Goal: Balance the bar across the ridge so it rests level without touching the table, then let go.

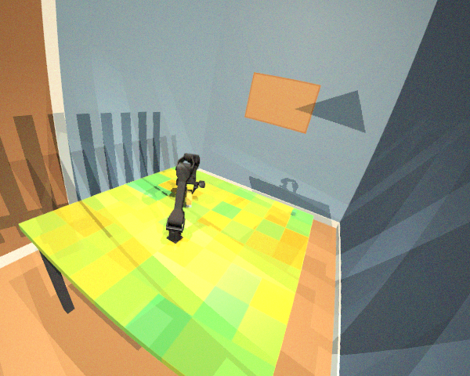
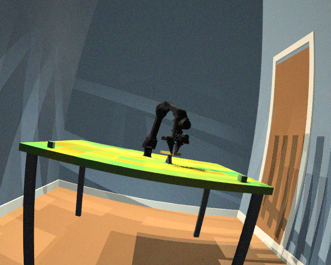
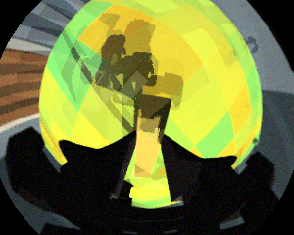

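Right now my gripper tip is 2 cm past the bar and 2 cm to the left of it.
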